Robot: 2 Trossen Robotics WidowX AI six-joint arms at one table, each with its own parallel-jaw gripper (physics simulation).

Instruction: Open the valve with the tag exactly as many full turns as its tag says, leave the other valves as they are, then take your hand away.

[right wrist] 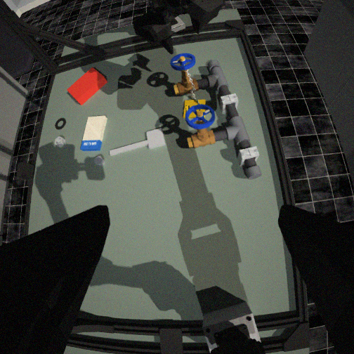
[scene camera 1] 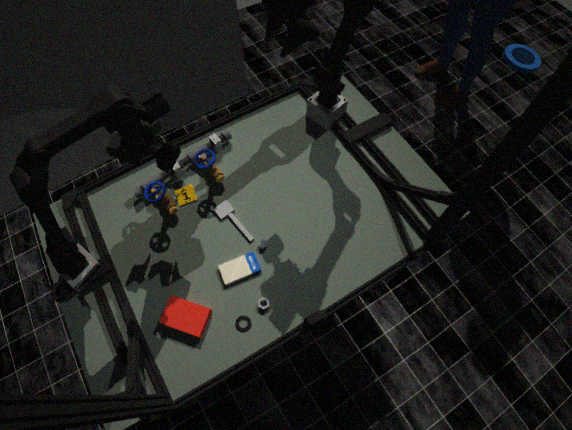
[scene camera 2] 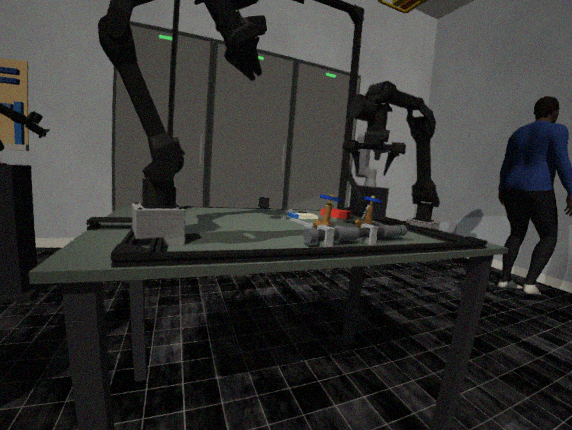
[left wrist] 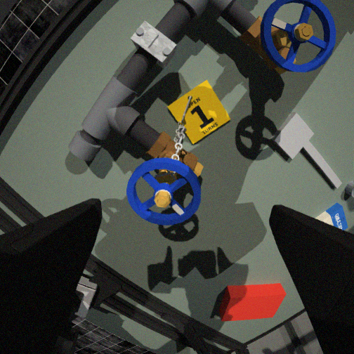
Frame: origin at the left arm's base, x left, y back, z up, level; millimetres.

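Seen in the pictures: left gripper, fingertip midpoint: (scene camera 1: 153,168) (scene camera 2: 370,174); right gripper, fingertip midpoint: (scene camera 1: 274,49) (scene camera 2: 256,77); left arm's base, link origin: (scene camera 1: 75,265) (scene camera 2: 423,220); right arm's base, link origin: (scene camera 1: 327,99) (scene camera 2: 157,206).
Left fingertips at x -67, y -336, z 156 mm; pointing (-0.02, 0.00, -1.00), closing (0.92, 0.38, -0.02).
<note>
Pixels of each thing's top centre, then the offset from my left fingertips to it. "pt": a spot on its surface instead.
- blue handwheel, surface spot: (scene camera 1: 154,191) pt dx -5, dy +34, dz -72 mm
- yellow tag, surface spot: (scene camera 1: 185,195) pt dx -16, dy -40, dz -191 mm
- blue-wheeled valve, surface spot: (scene camera 2: 328,198) pt dx -26, dy -169, dz -81 mm
- grey mallet-shaped tool, surface spot: (scene camera 1: 240,226) pt dx -228, dy -65, dz -187 mm
- blue box, top centre: (scene camera 1: 239,267) (scene camera 2: 302,214) dx -312, dy +36, dz -181 mm
- red block, top centre: (scene camera 1: 184,315) (scene camera 2: 336,210) dx -287, dy +234, dz -166 mm
- dark ring, top centre: (scene camera 1: 243,323) dx -420, dy +150, dz -194 mm
- nut, top centre: (scene camera 1: 263,303) dx -431, dy +73, dz -180 mm
The tagged valve has a blue handwheel (scene camera 1: 154,191) (scene camera 2: 372,199) (left wrist: 162,198) (right wrist: 183,61) with a white mark on one spoke, at the lower right of the hub in the left wrist view. A chain joins it to a yellow tag (scene camera 1: 185,195) (left wrist: 199,112) reading "OPEN 1 TURNS". The other blue-wheeled valve (scene camera 1: 204,158) (scene camera 2: 328,198) (left wrist: 303,31) (right wrist: 200,116) has no tag visible on it. My left gripper (scene camera 2: 371,174) (left wrist: 188,211) is open and empty, apart from the tagged wheel and higher than it. My right gripper (scene camera 2: 254,76) (right wrist: 195,215) is open and empty, high above the table.
Both valves branch from a grey pipe (left wrist: 102,110) (right wrist: 239,131) in white clamps. A grey mallet-shaped tool (scene camera 1: 240,226) (right wrist: 132,147), a cream and blue box (scene camera 1: 236,271) (right wrist: 95,129), a red block (scene camera 1: 186,317) (left wrist: 255,301), a dark ring (scene camera 1: 237,324) and a nut (scene camera 1: 259,304) lie on the table.
</note>
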